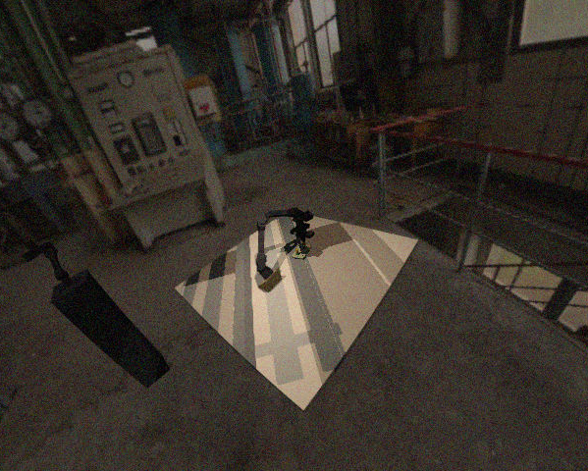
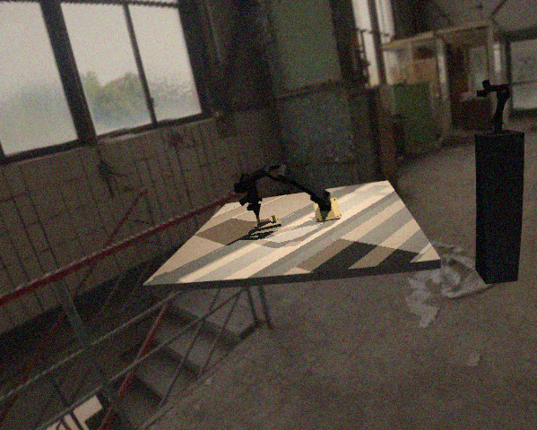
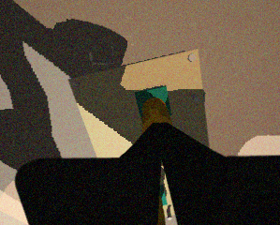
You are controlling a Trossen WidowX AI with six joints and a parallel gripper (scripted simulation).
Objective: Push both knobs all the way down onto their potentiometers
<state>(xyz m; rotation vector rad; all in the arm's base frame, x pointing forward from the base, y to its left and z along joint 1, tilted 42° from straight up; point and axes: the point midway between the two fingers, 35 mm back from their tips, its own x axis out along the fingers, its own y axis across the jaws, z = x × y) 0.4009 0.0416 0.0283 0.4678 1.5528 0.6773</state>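
The knob is 9 cm behind my gripper tip, 2 cm below it and 1 cm to the right of it.
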